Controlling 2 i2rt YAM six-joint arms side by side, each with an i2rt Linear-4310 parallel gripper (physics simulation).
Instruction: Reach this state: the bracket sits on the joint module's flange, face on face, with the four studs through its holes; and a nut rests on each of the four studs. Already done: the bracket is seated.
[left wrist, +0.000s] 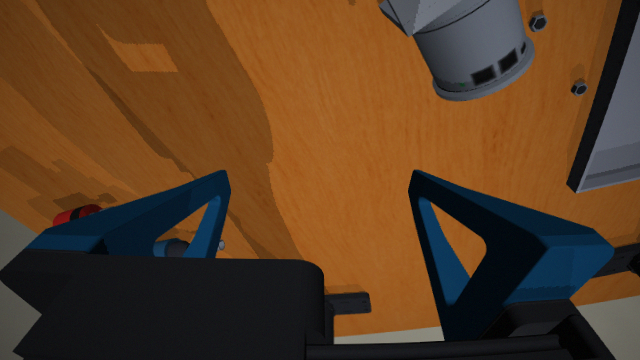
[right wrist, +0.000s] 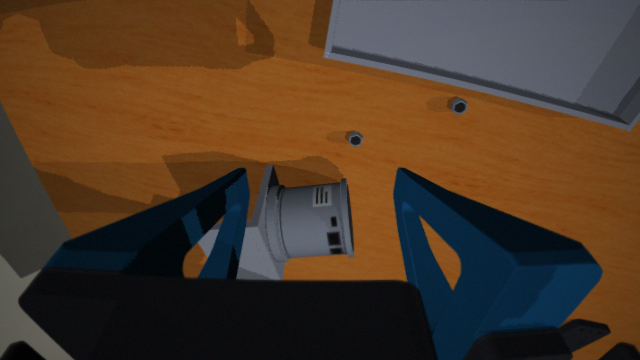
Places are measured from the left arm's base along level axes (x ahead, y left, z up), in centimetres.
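Pixels of known places: left gripper, between the fingertips: (left wrist: 319, 180); right gripper, between the fingertips: (right wrist: 321, 180).
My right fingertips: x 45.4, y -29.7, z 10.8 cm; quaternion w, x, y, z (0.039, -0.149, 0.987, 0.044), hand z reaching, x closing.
Ahead of a thing's pixels: the offset from my right fingertips to its top centre. "spot": to the spot under its first point.
The grey cylindrical joint module {dx -1.2, dy +10.8, dz -4.1 cm} (left wrist: 475, 50) (right wrist: 305, 222) stands on the wood table. The light grey angular bracket {dx +2.9, dy +12.8, dz -3.5 cm} (left wrist: 420, 12) (right wrist: 260, 245) sits against its flange end and is partly cut off or covered by a finger. The studs and any nuts on them do not show. One loose nut {dx -2.9, dy +3.9, dz -10.2 cm} (left wrist: 538, 23) (right wrist: 355, 139) lies on the table near the module. Another nut {dx -8.7, dy -1.2, dz -10.2 cm} (left wrist: 579, 89) (right wrist: 459, 106) lies near the tray's edge. My left gripper (left wrist: 319, 180) is open and empty, off to the side of the module. My right gripper (right wrist: 321, 180) is open and empty, with the module showing between and behind its fingers.
A grey tray {spot: dx -11.7, dy -3.5, dz -9.7 cm} (left wrist: 597, 120) (right wrist: 400, 73) lies beside the nuts. In the left wrist view, a red tool {spot: dx -13.2, dy +56.6, dz -8.3 cm} (left wrist: 62, 218) and a blue tool {spot: dx -20.8, dy +45.4, dz -8.1 cm} (left wrist: 164, 248) lie at the lower left, partly behind a finger. A dark flat bar (left wrist: 352, 303) lies near the table's edge.
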